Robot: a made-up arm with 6 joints. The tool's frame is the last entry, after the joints.
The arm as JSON. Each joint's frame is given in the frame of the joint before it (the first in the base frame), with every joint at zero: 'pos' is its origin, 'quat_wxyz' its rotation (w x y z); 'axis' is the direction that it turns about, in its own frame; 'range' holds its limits. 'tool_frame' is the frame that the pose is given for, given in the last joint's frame.
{
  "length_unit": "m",
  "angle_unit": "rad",
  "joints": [
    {
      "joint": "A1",
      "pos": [
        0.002,
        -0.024,
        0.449
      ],
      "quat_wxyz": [
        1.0,
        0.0,
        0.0,
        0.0
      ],
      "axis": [
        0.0,
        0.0,
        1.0
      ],
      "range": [
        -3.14,
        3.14
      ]
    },
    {
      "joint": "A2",
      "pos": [
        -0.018,
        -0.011,
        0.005
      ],
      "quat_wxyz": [
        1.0,
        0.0,
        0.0,
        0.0
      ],
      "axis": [
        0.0,
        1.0,
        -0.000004
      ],
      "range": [
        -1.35,
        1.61
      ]
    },
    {
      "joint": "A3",
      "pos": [
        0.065,
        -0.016,
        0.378
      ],
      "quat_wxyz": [
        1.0,
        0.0,
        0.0,
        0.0
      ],
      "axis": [
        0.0,
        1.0,
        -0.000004
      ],
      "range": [
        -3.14,
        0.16
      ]
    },
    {
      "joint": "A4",
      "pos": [
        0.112,
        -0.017,
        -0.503
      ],
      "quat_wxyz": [
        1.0,
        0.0,
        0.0,
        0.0
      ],
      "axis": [
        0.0,
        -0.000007,
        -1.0
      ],
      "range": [
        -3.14,
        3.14
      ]
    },
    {
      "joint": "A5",
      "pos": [
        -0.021,
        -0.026,
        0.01
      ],
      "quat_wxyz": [
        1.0,
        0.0,
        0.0,
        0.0
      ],
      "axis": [
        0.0,
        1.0,
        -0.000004
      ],
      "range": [
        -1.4,
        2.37
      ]
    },
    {
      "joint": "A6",
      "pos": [
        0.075,
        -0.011,
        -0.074
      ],
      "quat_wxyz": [
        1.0,
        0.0,
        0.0,
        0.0
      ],
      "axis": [
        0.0,
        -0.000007,
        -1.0
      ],
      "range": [
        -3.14,
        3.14
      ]
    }
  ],
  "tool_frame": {
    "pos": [
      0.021,
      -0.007,
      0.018
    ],
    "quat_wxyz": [
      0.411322,
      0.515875,
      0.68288,
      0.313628
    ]
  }
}
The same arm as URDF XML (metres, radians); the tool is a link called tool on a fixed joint. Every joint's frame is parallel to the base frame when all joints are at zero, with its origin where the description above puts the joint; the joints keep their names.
<robot name="arm">
  <joint name="tool_joint" type="fixed">
    <parent link="link6"/>
    <child link="tool"/>
    <origin xyz="0.021 -0.007 0.018" rpy="2.0699 0.2405 1.7044"/>
  </joint>
  <joint name="A6" type="revolute">
    <parent link="link5"/>
    <child link="link6"/>
    <origin xyz="0.075 -0.011 -0.074" rpy="0 0 0"/>
    <axis xyz="0 0 -1"/>
    <limit lower="-3.14" upper="3.14"/>
  </joint>
  <joint name="A5" type="revolute">
    <parent link="link4"/>
    <child link="link5"/>
    <origin xyz="-0.021 -0.026 0.01" rpy="0 0 0"/>
    <axis xyz="0 1 0"/>
    <limit lower="-1.4" upper="2.37"/>
  </joint>
  <joint name="A4" type="revolute">
    <parent link="link3"/>
    <child link="link4"/>
    <origin xyz="0.112 -0.017 -0.503" rpy="0 0 0"/>
    <axis xyz="0 0 -1"/>
    <limit lower="-3.14" upper="3.14"/>
  </joint>
  <joint name="A3" type="revolute">
    <parent link="link2"/>
    <child link="link3"/>
    <origin xyz="0.065 -0.016 0.378" rpy="0 0 0"/>
    <axis xyz="0 1 0"/>
    <limit lower="-3.14" upper="0.16"/>
  </joint>
  <joint name="A2" type="revolute">
    <parent link="link1"/>
    <child link="link2"/>
    <origin xyz="-0.018 -0.011 0.005" rpy="0 0 0"/>
    <axis xyz="0 1 0"/>
    <limit lower="-1.35" upper="1.61"/>
  </joint>
  <joint name="A1" type="revolute">
    <parent link="base_link"/>
    <child link="link1"/>
    <origin xyz="0.002 -0.024 0.449" rpy="0 0 0"/>
    <axis xyz="0 0 1"/>
    <limit lower="-3.14" upper="3.14"/>
  </joint>
  <link name="base_link"/>
  <link name="link1"/>
  <link name="link2"/>
  <link name="link3"/>
  <link name="link4"/>
  <link name="link5"/>
  <link name="link6"/>
  <link name="tool"/>
</robot>

